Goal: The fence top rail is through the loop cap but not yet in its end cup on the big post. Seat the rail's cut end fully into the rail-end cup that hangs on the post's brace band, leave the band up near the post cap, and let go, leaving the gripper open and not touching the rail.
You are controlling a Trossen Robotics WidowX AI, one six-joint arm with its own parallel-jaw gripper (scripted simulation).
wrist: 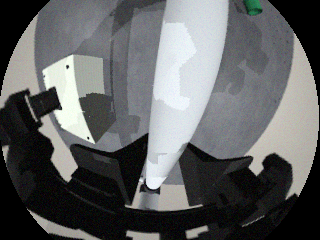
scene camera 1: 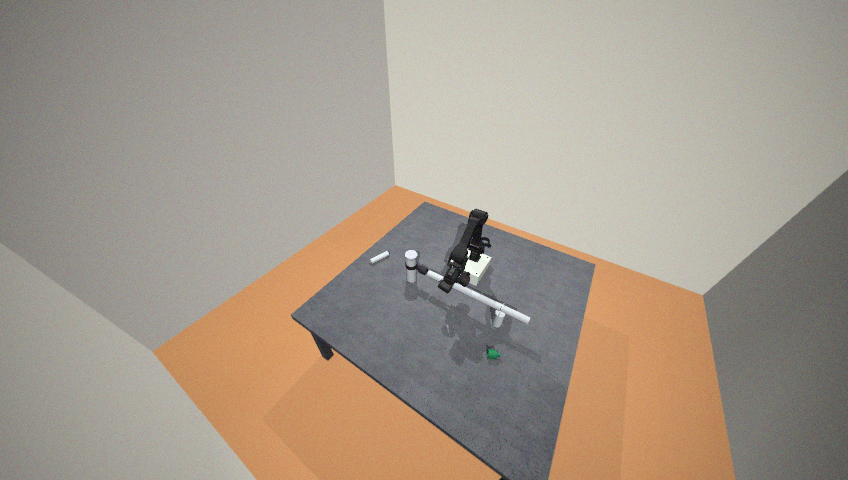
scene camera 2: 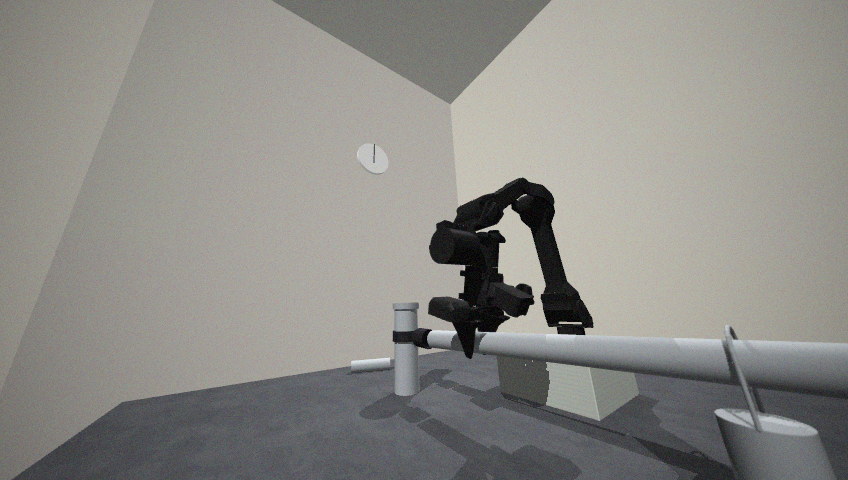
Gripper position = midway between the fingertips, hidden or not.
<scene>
I see my gripper [scene camera 2: 476,356], a long white top rail [scene camera 2: 708,360] and a big white post [scene camera 2: 406,355].
My gripper also shows in the wrist view [wrist: 163,137].
</scene>
